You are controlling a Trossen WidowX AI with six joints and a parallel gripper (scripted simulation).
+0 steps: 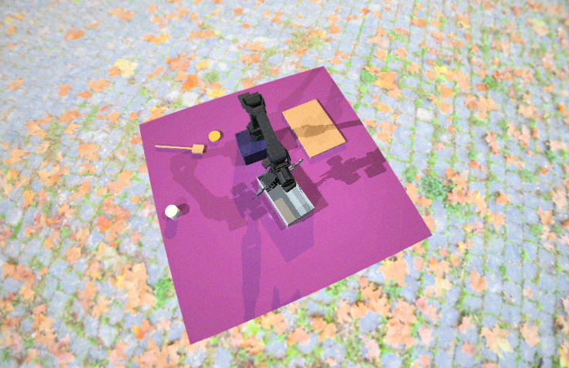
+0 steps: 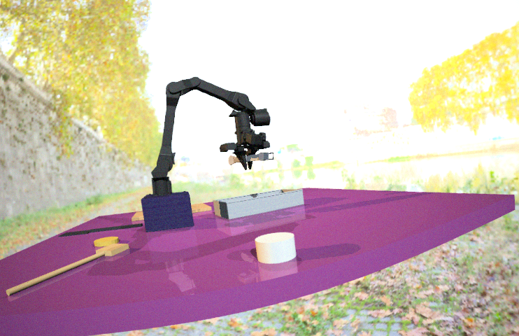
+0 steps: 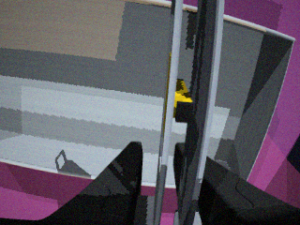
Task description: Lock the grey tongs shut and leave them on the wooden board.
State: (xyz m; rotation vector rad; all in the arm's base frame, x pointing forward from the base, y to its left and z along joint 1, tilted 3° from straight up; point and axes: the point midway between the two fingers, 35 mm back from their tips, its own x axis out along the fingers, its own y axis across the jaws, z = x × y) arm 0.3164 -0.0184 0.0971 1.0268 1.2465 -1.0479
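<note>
My gripper tip is now 4 cm below the yellow part, 3 cm to the left of it and 1 cm short of it. The rest, counted from my gripper tip: grey roasting tin: 13 cm below, 3 cm ahead, 2 cm to the left; wooden board: 37 cm to the left, 29 cm behind, 15 cm below; white cylinder: 55 cm to the right, 15 cm behind, 14 cm below.
</note>
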